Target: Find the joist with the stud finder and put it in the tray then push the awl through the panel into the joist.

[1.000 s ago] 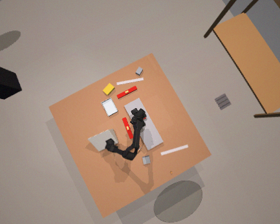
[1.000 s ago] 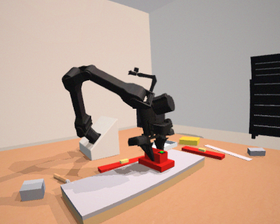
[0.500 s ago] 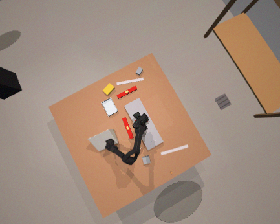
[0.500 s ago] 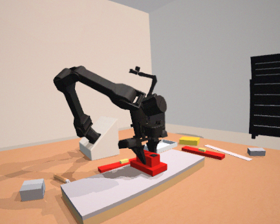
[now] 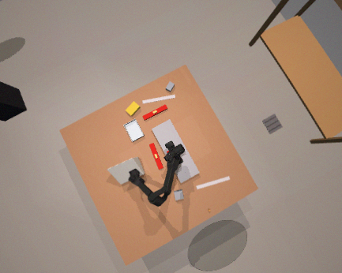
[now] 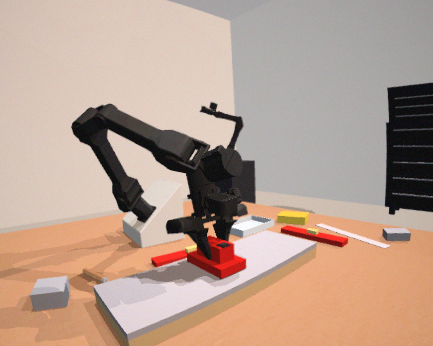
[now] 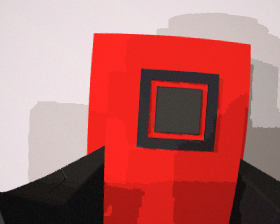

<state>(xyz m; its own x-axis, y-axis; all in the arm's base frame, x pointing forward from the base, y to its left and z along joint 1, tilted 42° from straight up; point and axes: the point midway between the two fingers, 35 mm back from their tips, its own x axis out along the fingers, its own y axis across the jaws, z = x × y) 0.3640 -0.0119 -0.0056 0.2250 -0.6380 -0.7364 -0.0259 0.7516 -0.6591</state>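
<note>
My gripper tip is 240 mm past the white tray, 330 mm to the right of it and 50 mm above it. Also, from my gripper tip: awl: 170 mm behind, 220 mm to the right, 60 mm below; then square light: 20 mm ahead, 30 mm above; then red stud finder: 10 mm ahead, 20 mm above.
</note>
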